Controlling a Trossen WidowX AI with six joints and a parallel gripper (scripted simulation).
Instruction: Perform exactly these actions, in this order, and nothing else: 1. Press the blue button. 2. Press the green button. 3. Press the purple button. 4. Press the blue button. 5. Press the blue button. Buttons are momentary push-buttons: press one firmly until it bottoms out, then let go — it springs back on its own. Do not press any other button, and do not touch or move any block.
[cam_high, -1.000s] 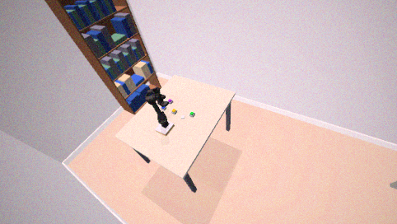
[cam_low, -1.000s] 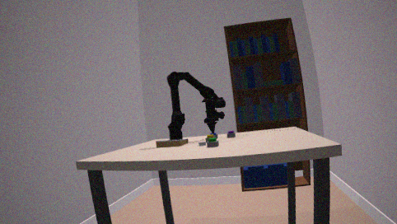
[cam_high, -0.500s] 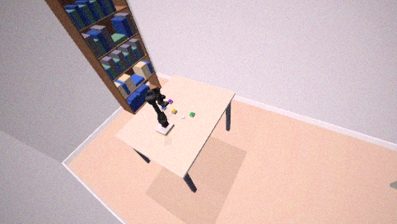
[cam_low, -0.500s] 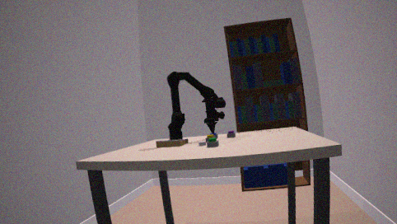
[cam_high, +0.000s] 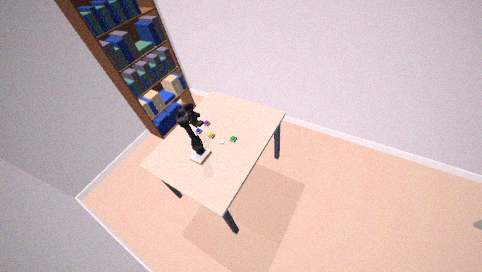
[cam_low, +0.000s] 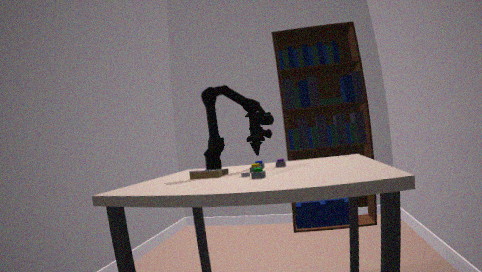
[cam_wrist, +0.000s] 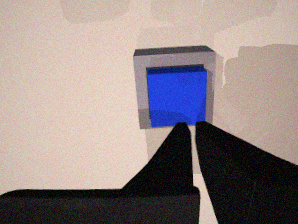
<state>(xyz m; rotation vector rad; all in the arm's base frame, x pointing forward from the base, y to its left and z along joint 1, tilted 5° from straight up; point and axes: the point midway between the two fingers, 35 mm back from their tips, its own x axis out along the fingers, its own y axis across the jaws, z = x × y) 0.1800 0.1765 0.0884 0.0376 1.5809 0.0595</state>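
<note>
Now: gripper tip 4 cm above the blue button. The rest, counted from my gripper tip: purple button: 12 cm ahead, 4 cm below, 1 cm to the right; small white block: 28 cm to the right, 6 cm below; green button: 35 cm to the right, 7 cm ahead, 4 cm below.
</note>
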